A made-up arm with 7 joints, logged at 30 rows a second.
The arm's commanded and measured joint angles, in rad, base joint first. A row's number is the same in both.
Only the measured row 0 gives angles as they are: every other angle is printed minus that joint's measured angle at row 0.
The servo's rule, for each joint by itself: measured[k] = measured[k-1] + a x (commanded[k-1-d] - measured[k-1]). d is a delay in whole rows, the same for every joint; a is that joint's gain. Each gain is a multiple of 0.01, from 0.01 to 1. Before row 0 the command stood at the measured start. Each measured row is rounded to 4 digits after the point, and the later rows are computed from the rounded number. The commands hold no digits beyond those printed.
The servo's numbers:
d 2
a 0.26 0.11 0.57 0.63 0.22 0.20 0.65
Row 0, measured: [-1.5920, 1.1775, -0.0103, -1.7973, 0.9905, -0.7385, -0.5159]
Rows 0 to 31, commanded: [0.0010, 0.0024, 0.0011, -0.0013, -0.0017, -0.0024, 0.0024]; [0.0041, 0.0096, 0.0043, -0.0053, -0.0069, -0.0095, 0.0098]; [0.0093, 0.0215, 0.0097, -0.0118, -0.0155, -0.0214, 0.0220]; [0.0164, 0.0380, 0.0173, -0.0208, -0.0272, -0.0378, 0.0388]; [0.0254, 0.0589, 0.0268, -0.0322, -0.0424, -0.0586, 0.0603]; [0.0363, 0.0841, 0.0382, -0.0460, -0.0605, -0.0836, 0.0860]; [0.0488, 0.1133, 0.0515, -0.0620, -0.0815, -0.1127, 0.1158]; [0.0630, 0.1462, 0.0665, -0.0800, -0.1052, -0.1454, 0.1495]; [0.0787, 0.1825, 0.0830, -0.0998, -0.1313, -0.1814, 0.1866]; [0.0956, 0.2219, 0.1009, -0.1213, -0.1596, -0.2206, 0.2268]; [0.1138, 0.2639, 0.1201, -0.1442, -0.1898, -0.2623, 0.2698]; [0.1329, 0.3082, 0.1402, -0.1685, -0.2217, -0.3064, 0.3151]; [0.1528, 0.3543, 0.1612, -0.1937, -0.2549, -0.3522, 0.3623]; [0.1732, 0.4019, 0.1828, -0.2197, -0.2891, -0.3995, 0.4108]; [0.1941, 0.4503, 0.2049, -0.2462, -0.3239, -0.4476, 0.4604]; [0.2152, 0.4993, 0.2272, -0.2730, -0.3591, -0.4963, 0.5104]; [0.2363, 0.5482, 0.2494, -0.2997, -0.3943, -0.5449, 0.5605]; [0.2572, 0.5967, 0.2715, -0.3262, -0.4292, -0.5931, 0.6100]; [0.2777, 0.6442, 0.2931, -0.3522, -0.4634, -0.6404, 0.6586]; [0.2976, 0.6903, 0.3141, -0.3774, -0.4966, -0.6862, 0.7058]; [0.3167, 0.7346, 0.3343, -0.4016, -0.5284, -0.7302, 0.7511]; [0.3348, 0.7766, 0.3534, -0.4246, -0.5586, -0.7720, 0.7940]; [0.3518, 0.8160, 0.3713, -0.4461, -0.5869, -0.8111, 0.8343]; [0.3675, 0.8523, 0.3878, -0.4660, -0.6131, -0.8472, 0.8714]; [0.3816, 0.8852, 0.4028, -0.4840, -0.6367, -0.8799, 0.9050]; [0.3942, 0.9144, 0.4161, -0.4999, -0.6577, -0.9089, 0.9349]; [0.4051, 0.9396, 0.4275, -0.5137, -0.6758, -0.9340, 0.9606]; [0.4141, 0.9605, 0.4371, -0.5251, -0.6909, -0.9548, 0.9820]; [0.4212, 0.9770, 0.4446, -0.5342, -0.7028, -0.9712, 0.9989]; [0.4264, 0.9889, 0.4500, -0.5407, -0.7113, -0.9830, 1.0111]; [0.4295, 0.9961, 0.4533, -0.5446, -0.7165, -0.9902, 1.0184]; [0.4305, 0.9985, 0.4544, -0.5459, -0.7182, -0.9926, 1.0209]
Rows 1 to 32, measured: [0.0000, 0.0000, 0.0000, 0.0000, 0.0000, 0.0000, 0.0000]; [0.0000, 0.0000, 0.0000, 0.0000, 0.0000, 0.0000, 0.0000]; [0.0003, 0.0003, 0.0006, -0.0008, -0.0004, -0.0005, 0.0016]; [0.0013, 0.0013, 0.0027, -0.0036, -0.0018, -0.0023, 0.0069]; [0.0034, 0.0035, 0.0067, -0.0088, -0.0048, -0.0061, 0.0167]; [0.0068, 0.0073, 0.0127, -0.0164, -0.0097, -0.0124, 0.0311]; [0.0116, 0.0130, 0.0207, -0.0264, -0.0169, -0.0216, 0.0501]; [0.0180, 0.0208, 0.0307, -0.0387, -0.0265, -0.0340, 0.0734]; [0.0260, 0.0310, 0.0426, -0.0534, -0.0386, -0.0497, 0.1010]; [0.0356, 0.0437, 0.0562, -0.0702, -0.0533, -0.0688, 0.1325]; [0.0468, 0.0590, 0.0715, -0.0888, -0.0705, -0.0913, 0.1677]; [0.0595, 0.0769, 0.0883, -0.1093, -0.0901, -0.1172, 0.2061]; [0.0736, 0.0975, 0.1064, -0.1313, -0.1120, -0.1462, 0.2475]; [0.0890, 0.1207, 0.1257, -0.1547, -0.1361, -0.1782, 0.2914]; [0.1056, 0.1464, 0.1459, -0.1793, -0.1622, -0.2130, 0.3375]; [0.1232, 0.1745, 0.1669, -0.2048, -0.1901, -0.2503, 0.3851]; [0.1416, 0.2048, 0.1886, -0.2309, -0.2195, -0.2898, 0.4340]; [0.1607, 0.2372, 0.2106, -0.2574, -0.2502, -0.3311, 0.4837]; [0.1804, 0.2714, 0.2327, -0.2840, -0.2819, -0.3739, 0.5336]; [0.2004, 0.3072, 0.2548, -0.3106, -0.3143, -0.4177, 0.5833]; [0.2205, 0.3443, 0.2766, -0.3368, -0.3471, -0.4622, 0.6322]; [0.2405, 0.3824, 0.2980, -0.3624, -0.3800, -0.5070, 0.6800]; [0.2603, 0.4211, 0.3187, -0.3871, -0.4126, -0.5516, 0.7262]; [0.2797, 0.4602, 0.3385, -0.4107, -0.4447, -0.5957, 0.7703]; [0.2984, 0.4993, 0.3572, -0.4330, -0.4760, -0.6388, 0.8119]; [0.3164, 0.5381, 0.3746, -0.4538, -0.5062, -0.6805, 0.8506]; [0.3334, 0.5763, 0.3907, -0.4728, -0.5349, -0.7204, 0.8860]; [0.3492, 0.6135, 0.4052, -0.4899, -0.5619, -0.7581, 0.9178]; [0.3637, 0.6494, 0.4179, -0.5049, -0.5870, -0.7933, 0.9456]; [0.3768, 0.6836, 0.4288, -0.5176, -0.6099, -0.8256, 0.9693]; [0.3883, 0.7159, 0.4378, -0.5281, -0.6303, -0.8547, 0.9885]; [0.3982, 0.7459, 0.4448, -0.5360, -0.6481, -0.8804, 1.0032]
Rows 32 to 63, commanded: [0.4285, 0.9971, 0.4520, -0.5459, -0.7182, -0.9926, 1.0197]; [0.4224, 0.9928, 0.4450, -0.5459, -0.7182, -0.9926, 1.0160]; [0.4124, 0.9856, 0.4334, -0.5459, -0.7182, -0.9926, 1.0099]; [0.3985, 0.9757, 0.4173, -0.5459, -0.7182, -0.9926, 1.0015]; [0.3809, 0.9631, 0.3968, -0.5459, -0.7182, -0.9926, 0.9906]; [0.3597, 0.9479, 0.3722, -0.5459, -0.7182, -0.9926, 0.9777]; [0.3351, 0.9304, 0.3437, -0.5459, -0.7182, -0.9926, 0.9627]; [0.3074, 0.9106, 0.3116, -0.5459, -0.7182, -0.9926, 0.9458]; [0.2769, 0.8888, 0.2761, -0.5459, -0.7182, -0.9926, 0.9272]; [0.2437, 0.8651, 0.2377, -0.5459, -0.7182, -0.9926, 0.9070]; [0.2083, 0.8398, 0.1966, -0.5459, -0.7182, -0.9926, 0.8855]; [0.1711, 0.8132, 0.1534, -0.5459, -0.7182, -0.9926, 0.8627]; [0.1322, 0.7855, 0.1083, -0.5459, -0.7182, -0.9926, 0.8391]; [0.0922, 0.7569, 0.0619, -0.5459, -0.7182, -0.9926, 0.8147]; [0.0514, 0.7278, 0.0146, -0.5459, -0.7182, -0.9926, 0.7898]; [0.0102, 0.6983, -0.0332, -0.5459, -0.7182, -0.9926, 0.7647]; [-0.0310, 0.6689, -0.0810, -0.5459, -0.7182, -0.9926, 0.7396]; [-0.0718, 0.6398, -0.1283, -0.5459, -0.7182, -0.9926, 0.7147]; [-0.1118, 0.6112, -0.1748, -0.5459, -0.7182, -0.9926, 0.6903]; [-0.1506, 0.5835, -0.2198, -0.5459, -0.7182, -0.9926, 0.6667]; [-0.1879, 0.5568, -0.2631, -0.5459, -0.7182, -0.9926, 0.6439]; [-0.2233, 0.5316, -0.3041, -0.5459, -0.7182, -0.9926, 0.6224]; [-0.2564, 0.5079, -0.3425, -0.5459, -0.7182, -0.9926, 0.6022]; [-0.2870, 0.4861, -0.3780, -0.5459, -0.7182, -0.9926, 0.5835]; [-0.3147, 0.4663, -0.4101, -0.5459, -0.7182, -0.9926, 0.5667]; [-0.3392, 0.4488, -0.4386, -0.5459, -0.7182, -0.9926, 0.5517]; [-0.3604, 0.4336, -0.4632, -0.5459, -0.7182, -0.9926, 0.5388]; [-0.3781, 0.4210, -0.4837, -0.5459, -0.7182, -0.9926, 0.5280]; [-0.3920, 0.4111, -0.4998, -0.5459, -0.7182, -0.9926, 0.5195]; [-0.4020, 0.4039, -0.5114, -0.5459, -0.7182, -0.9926, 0.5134]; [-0.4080, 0.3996, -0.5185, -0.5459, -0.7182, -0.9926, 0.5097]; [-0.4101, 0.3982, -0.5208, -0.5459, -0.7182, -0.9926, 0.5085]
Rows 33 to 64, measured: [0.4063, 0.7734, 0.4496, -0.5414, -0.6631, -0.9024, 1.0131]; [0.4126, 0.7982, 0.4523, -0.5442, -0.6752, -0.9204, 1.0182]; [0.4167, 0.8201, 0.4521, -0.5453, -0.6847, -0.9348, 1.0192]; [0.4182, 0.8391, 0.4481, -0.5457, -0.6921, -0.9464, 1.0171]; [0.4167, 0.8552, 0.4397, -0.5458, -0.6978, -0.9556, 1.0124]; [0.4120, 0.8685, 0.4269, -0.5459, -0.7023, -0.9630, 1.0053]; [0.4039, 0.8789, 0.4097, -0.5459, -0.7058, -0.9689, 0.9957]; [0.3924, 0.8865, 0.3883, -0.5459, -0.7085, -0.9736, 0.9840]; [0.3775, 0.8913, 0.3629, -0.5459, -0.7106, -0.9774, 0.9702]; [0.3593, 0.8934, 0.3337, -0.5459, -0.7123, -0.9804, 0.9543]; [0.3379, 0.8929, 0.3009, -0.5459, -0.7136, -0.9828, 0.9367]; [0.3134, 0.8898, 0.2649, -0.5459, -0.7146, -0.9848, 0.9174]; [0.2861, 0.8843, 0.2260, -0.5459, -0.7154, -0.9864, 0.8967]; [0.2562, 0.8765, 0.1846, -0.5459, -0.7160, -0.9876, 0.8746]; [0.2240, 0.8665, 0.1411, -0.5459, -0.7165, -0.9886, 0.8515]; [0.1897, 0.8544, 0.0960, -0.5459, -0.7169, -0.9894, 0.8276]; [0.1537, 0.8405, 0.0496, -0.5459, -0.7172, -0.9900, 0.8030]; [0.1164, 0.8249, 0.0024, -0.5459, -0.7174, -0.9905, 0.7781]; [0.0781, 0.8077, -0.0451, -0.5459, -0.7176, -0.9909, 0.7531]; [0.0391, 0.7892, -0.0925, -0.5459, -0.7177, -0.9912, 0.7281]; [-0.0001, 0.7696, -0.1394, -0.5459, -0.7178, -0.9915, 0.7035]; [-0.0392, 0.7491, -0.1852, -0.5459, -0.7179, -0.9917, 0.6796]; [-0.0779, 0.7279, -0.2296, -0.5459, -0.7180, -0.9919, 0.6564]; [-0.1157, 0.7063, -0.2721, -0.5459, -0.7180, -0.9920, 0.6343]; [-0.1523, 0.6845, -0.3122, -0.5459, -0.7180, -0.9921, 0.6134]; [-0.1873, 0.6627, -0.3497, -0.5459, -0.7180, -0.9922, 0.5940]; [-0.2204, 0.6411, -0.3841, -0.5459, -0.7180, -0.9923, 0.5763]; [-0.2513, 0.6199, -0.4152, -0.5459, -0.7180, -0.9924, 0.5603]; [-0.2797, 0.5994, -0.4426, -0.5459, -0.7180, -0.9924, 0.5463]; [-0.3053, 0.5798, -0.4660, -0.5459, -0.7180, -0.9924, 0.5344]; [-0.3278, 0.5612, -0.4853, -0.5459, -0.7180, -0.9924, 0.5247]; [-0.3471, 0.5439, -0.5002, -0.5459, -0.7180, -0.9924, 0.5174]
